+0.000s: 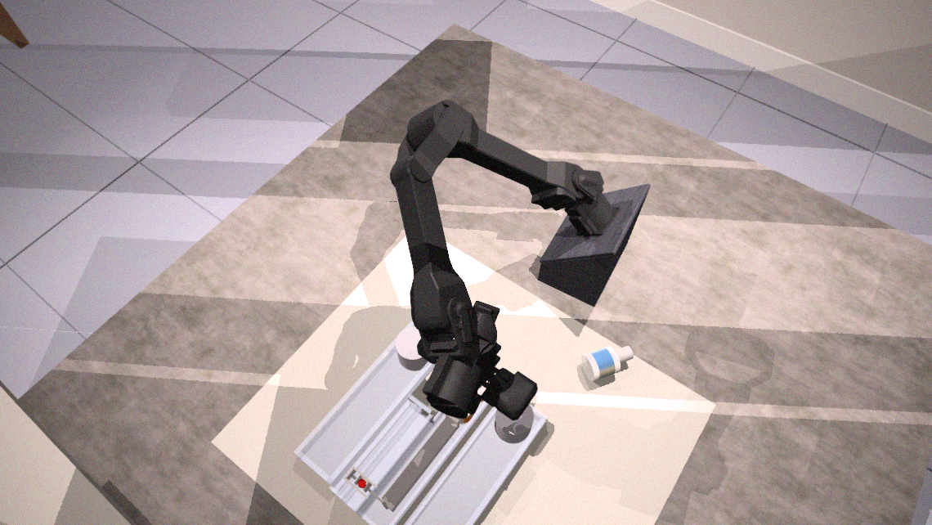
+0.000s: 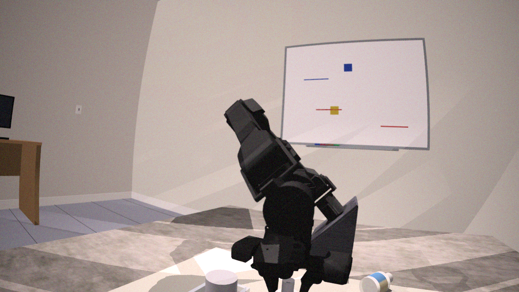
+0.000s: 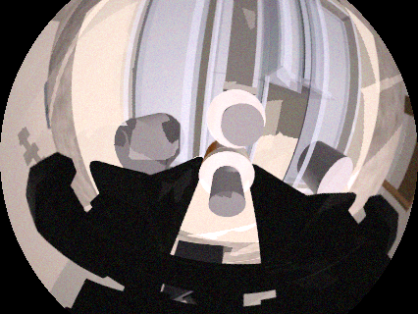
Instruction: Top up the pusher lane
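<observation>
Now: gripper tip 140 mm short of the grey lane rack, 30 mm to the left of it and 20 mm above it. From my gripper tip the other things lie so: red mark (230 mm ahead, 40 mm to the right, 30 mm above).
</observation>
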